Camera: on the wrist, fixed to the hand. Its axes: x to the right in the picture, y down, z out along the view.
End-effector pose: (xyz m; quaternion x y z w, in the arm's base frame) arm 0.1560 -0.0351 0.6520 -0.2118 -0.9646 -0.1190 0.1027
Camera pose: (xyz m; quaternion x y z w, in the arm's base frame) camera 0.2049 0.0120 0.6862 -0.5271 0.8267 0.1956 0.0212
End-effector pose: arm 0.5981 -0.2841 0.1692 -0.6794 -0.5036 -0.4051 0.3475
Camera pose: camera 0.6567 -0.3319 0.1611 0.1392 0.8197 0.5514 0.0687
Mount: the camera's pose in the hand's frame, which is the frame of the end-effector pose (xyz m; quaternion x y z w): -0.0169 0.0691 -0.0269 -0.0407 -0.0012 -0.7062 0.7069
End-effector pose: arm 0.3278 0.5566 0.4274 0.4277 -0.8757 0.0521 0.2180
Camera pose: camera 0.2927 0.6198 0.4510 0.9119 -0.3194 -0.1533 0.2072
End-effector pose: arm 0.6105 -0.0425 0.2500 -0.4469 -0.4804 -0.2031 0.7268
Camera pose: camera 0.6668 -0.0317 0.2000 -0.0065 -0.6478 -0.6758 0.3516
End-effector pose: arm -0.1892 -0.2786 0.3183 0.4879 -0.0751 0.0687 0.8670
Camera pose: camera -0.2173 -0.2208 0.3589 0.3627 0.2876 -0.5673 0.6811
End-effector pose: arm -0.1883 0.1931 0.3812 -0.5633 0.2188 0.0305 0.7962
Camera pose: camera -0.2324 0.1971 0.3194 -0.5850 -0.2453 -0.5311 0.5617
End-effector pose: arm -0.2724 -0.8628 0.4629 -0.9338 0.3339 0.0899 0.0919
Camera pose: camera -0.3266 -0.9113 0.4851 -0.8995 -0.4272 0.0134 0.0908
